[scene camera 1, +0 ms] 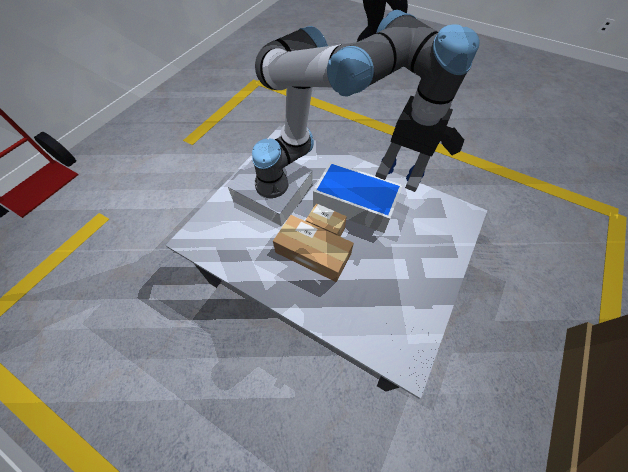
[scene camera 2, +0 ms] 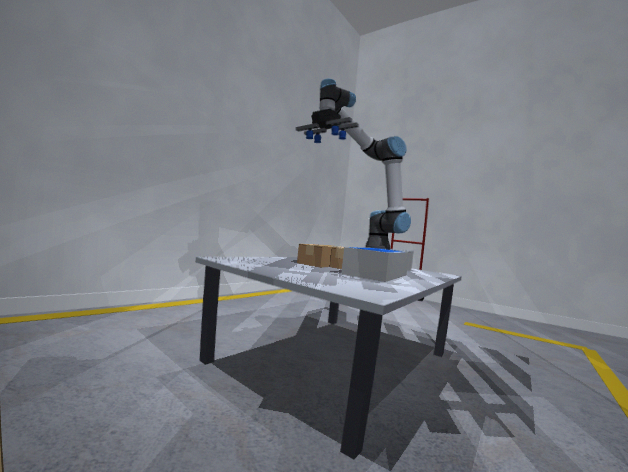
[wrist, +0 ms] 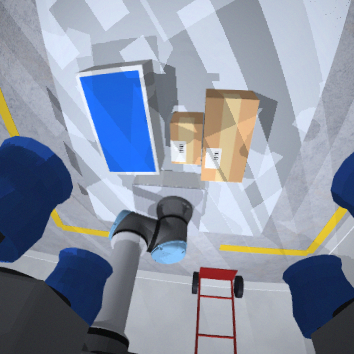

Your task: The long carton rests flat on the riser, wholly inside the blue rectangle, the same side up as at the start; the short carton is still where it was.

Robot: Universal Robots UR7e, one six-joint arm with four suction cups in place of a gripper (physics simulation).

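Seen in the pictures: end effector, tool point: point(scene camera 1: 408, 154) point(scene camera 2: 325, 138) point(wrist: 197, 235); arm's base, origin of the base link: point(scene camera 1: 271, 184) point(wrist: 174, 208).
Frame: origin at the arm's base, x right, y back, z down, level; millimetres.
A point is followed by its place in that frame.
The long carton point(scene camera 1: 313, 248) @(z 6, x 212, y -318 mm) point(scene camera 2: 313, 255) @(z 55, x 164, y -453 mm) point(wrist: 230, 137) @(z 6, x 196, y -330 mm) lies flat on the table, label up, beside the riser and not on it. The short carton point(scene camera 1: 326, 219) @(z 5, x 61, y -306 mm) point(scene camera 2: 336, 257) @(z 54, x 74, y -377 mm) point(wrist: 187, 138) @(z 6, x 62, y -324 mm) stands between it and the riser, very close to the long carton. The riser point(scene camera 1: 350, 208) @(z 17, x -47, y -374 mm) point(scene camera 2: 375, 264) @(z 44, x -202, y -546 mm) point(wrist: 155, 120) @(z 51, x -47, y -367 mm) is a grey block with the blue rectangle point(scene camera 1: 357, 188) @(z -11, x -143, y -365 mm) point(scene camera 2: 378, 249) @(z -12, x -138, y -357 mm) point(wrist: 120, 122) @(z -11, x -143, y -388 mm) on top, which is bare. My gripper point(scene camera 1: 401, 175) point(scene camera 2: 326, 134) @(z -511, x 109, y -539 mm) is open, with nothing on its blue cups, high above the table. In the wrist view its cups show at the sides.
The arm's base stands on a grey plinth point(scene camera 1: 243, 199) @(z 40, x 107, y 94 mm) point(wrist: 145, 193) @(z -1, x -111, y -83 mm) at the table's edge, beside the riser and the cartons. A red hand truck point(scene camera 1: 38, 190) point(scene camera 2: 425, 233) point(wrist: 218, 273) stands on the floor beyond the table. A large brown box point(scene camera 1: 604, 395) shows at the lower right of scene camera 1.
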